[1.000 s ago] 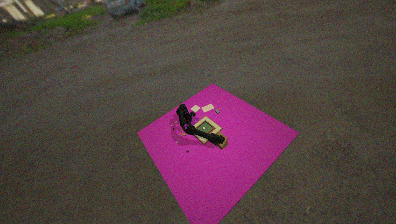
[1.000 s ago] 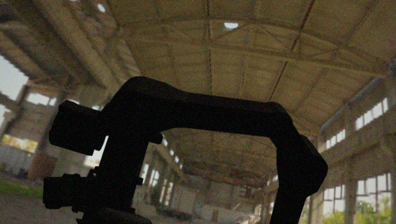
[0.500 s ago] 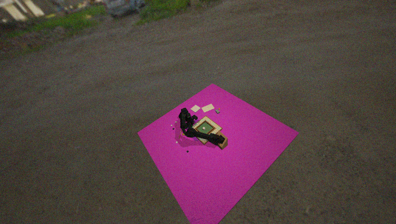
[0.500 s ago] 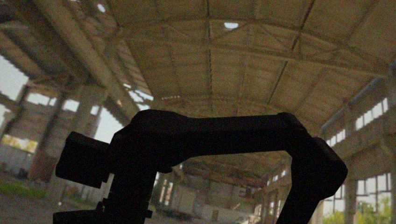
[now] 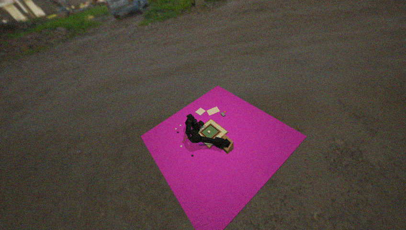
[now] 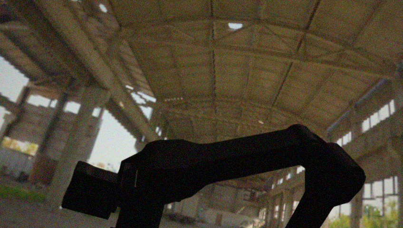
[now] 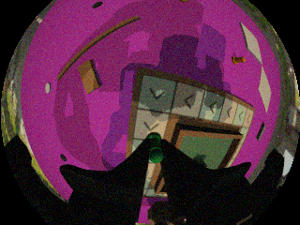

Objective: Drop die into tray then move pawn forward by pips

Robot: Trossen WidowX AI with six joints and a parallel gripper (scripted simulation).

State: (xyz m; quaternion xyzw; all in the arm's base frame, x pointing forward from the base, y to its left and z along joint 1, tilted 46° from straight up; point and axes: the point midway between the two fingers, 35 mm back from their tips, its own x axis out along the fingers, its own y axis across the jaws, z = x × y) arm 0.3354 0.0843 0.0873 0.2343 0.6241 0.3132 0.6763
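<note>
Right now my gripper tip is 10 cm to the left of the white die, 7 cm past it and 3 cm above it. Round my gripper tip: dice tray: 12 cm to the right, 7 cm behind, 5 cm below; small green piece: 1 cm above; thin stick: 12 cm to the left, 10 cm ahead, 6 cm below.
</note>
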